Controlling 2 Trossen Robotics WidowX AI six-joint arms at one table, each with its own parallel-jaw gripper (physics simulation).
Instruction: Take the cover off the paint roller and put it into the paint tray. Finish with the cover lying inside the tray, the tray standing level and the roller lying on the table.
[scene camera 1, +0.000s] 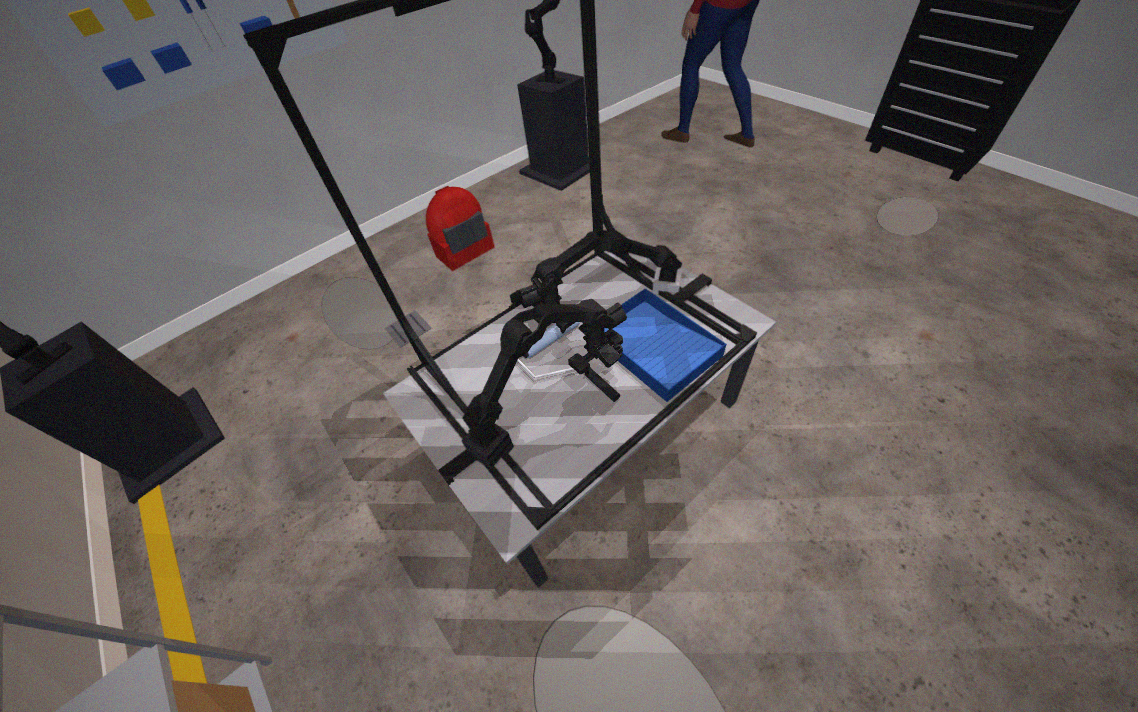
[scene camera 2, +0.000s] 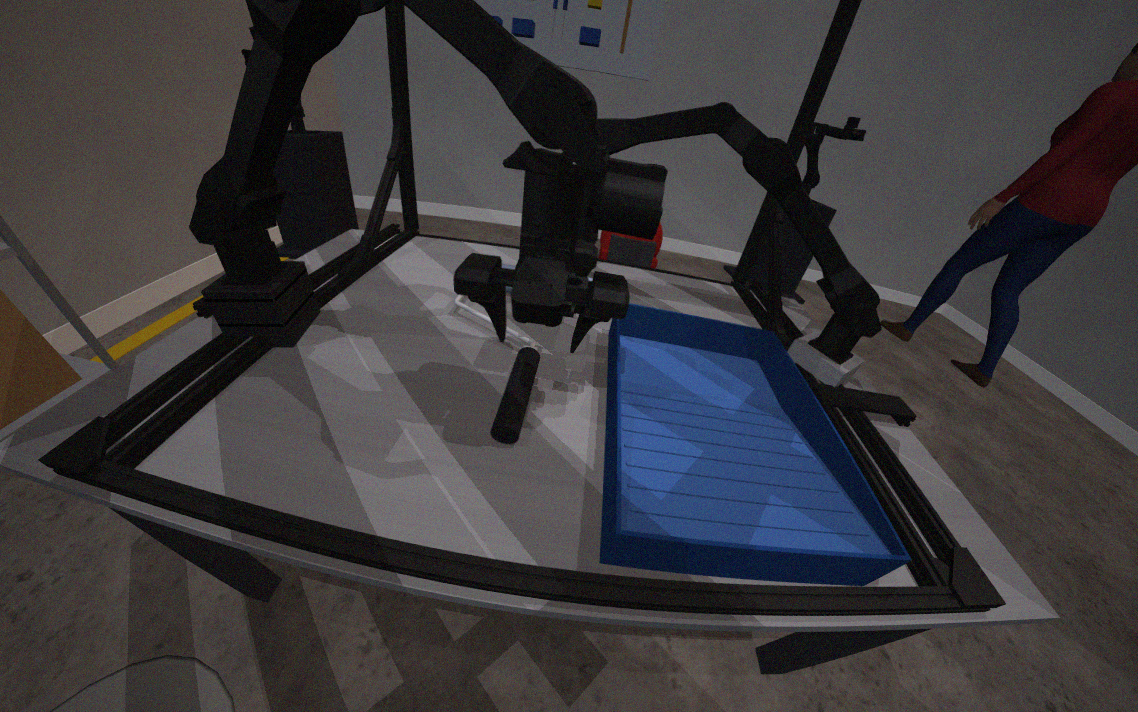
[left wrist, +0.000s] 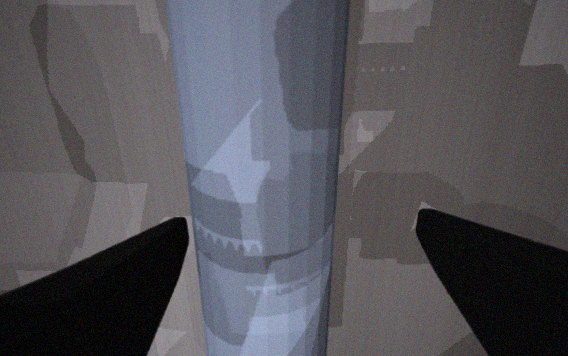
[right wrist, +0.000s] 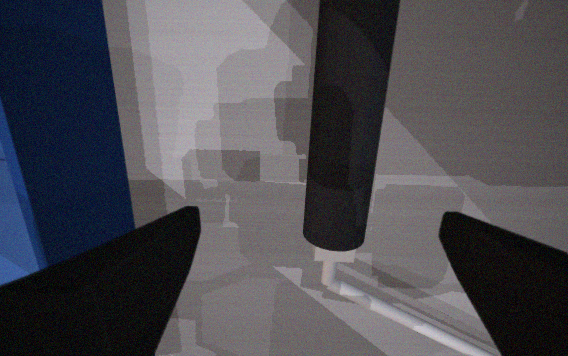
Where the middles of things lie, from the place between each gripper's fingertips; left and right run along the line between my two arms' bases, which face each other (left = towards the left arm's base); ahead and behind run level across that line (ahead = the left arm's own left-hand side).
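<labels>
Relative to the pale roller cover (left wrist: 260, 97), my left hand is 1 cm above, 1 cm short of it and 4 cm to the left of it. The blue paint tray (scene camera 2: 720, 461) lies 17 cm to the left of my left hand and 32 cm ahead of it.
My right hand is 3 cm above the blue paint tray, 23 cm to the right of it and 7 cm short of it. The pale roller cover, measured from my right hand, lies 4 cm below, 3 cm to the left and 25 cm behind.
</labels>
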